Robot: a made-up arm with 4 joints.
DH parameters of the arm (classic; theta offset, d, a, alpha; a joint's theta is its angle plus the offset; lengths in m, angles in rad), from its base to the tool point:
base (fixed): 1.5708 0.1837 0 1.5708
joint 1: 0 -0.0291 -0.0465 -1.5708
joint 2: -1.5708 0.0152 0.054 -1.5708
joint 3: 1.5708 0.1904 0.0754 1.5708
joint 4: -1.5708 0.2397 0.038 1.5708
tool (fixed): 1.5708 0.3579 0 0
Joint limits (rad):
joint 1: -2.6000..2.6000
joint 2: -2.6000..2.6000
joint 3: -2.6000..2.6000
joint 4: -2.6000..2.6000
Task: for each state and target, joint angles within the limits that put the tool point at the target. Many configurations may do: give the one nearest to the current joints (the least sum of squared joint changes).
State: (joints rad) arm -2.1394 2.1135 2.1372 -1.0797
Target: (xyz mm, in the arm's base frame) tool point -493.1 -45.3 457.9
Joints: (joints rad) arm -2.6000 2.1544 1.7590 -0.7907
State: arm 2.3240 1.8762 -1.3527 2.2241
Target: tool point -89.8 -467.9 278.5
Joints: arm 2.4398 1.6276 -1.5088 2.5868
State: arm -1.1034 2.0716 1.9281 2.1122
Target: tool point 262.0 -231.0 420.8
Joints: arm -1.0042 2.4463 1.9352 2.5634
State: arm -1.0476 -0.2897 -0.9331 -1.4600
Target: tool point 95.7 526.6 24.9
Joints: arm -0.7389 0.0403 -1.0899 -1.4063
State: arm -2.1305 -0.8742 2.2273 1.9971
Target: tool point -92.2 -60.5 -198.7
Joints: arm -2.3622 -1.2906 2.5847 2.6000
